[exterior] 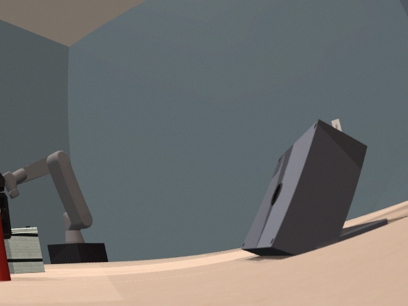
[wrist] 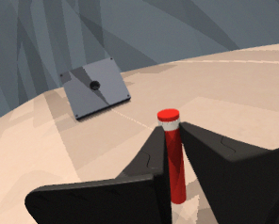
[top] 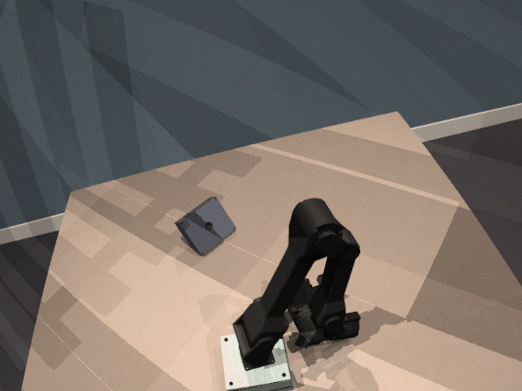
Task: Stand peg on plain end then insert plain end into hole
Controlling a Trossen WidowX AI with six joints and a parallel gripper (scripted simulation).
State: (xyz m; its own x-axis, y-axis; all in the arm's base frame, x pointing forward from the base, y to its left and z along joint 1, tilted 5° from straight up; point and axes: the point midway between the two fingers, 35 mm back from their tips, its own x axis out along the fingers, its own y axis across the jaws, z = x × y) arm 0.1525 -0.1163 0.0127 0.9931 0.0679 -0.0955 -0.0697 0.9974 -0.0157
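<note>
My gripper tip is now 1 cm above the red peg. Round my gripper tip: sloped panel (27 cm ahead, 15 cm to the left, 3 cm below).
</note>
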